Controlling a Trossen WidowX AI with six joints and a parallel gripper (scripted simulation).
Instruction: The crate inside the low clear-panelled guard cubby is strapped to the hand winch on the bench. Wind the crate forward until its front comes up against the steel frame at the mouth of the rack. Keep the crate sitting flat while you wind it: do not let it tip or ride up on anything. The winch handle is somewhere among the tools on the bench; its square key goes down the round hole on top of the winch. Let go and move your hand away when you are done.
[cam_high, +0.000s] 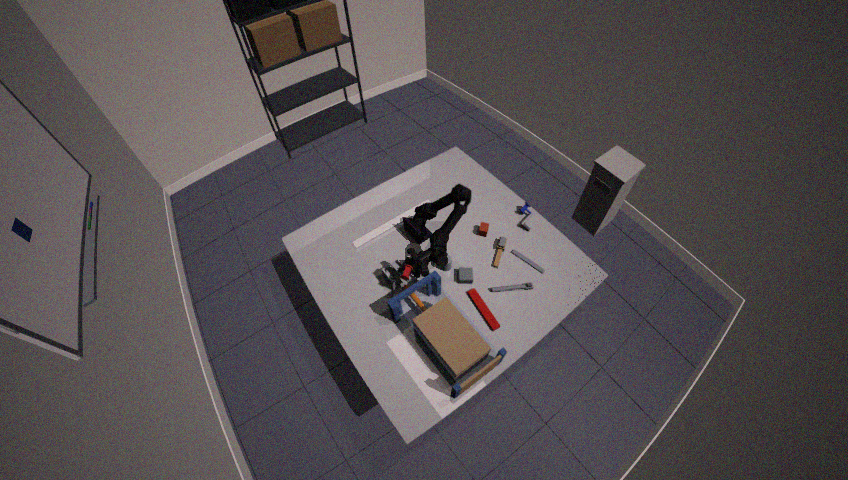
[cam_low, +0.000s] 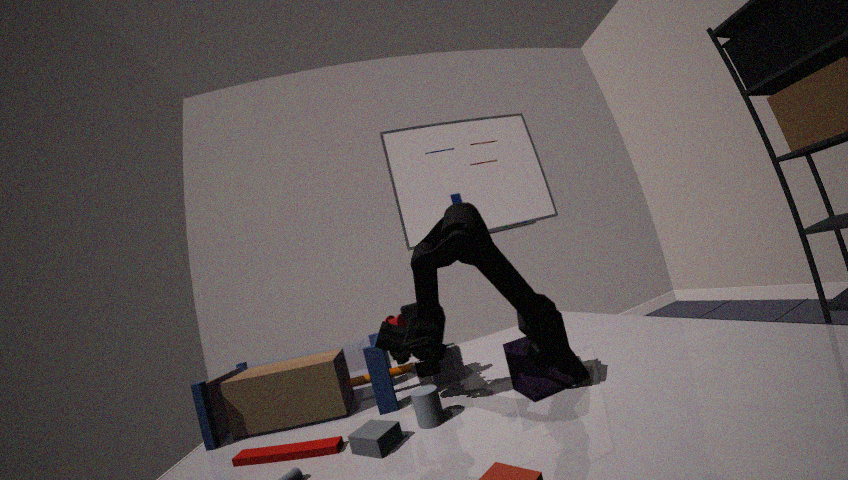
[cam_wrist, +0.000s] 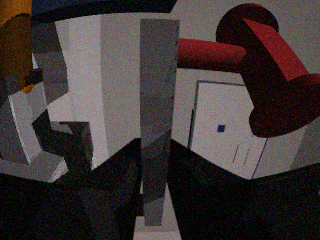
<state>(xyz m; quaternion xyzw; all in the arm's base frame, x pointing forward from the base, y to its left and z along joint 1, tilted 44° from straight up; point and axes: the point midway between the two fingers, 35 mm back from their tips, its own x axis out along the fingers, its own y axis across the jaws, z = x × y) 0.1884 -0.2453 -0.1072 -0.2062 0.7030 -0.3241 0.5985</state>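
The blue frame is 110 mm ahead of my gripper tip, 10 mm to the right of it and 40 mm below it. From my gripper tip the other things lie so: grey block 190 mm ahead, 260 mm to the left, 120 mm below; grey winch 60 mm behind, 110 mm below; winch handle with red knob 20 mm ahead, 10 mm to the left, 10 mm above.
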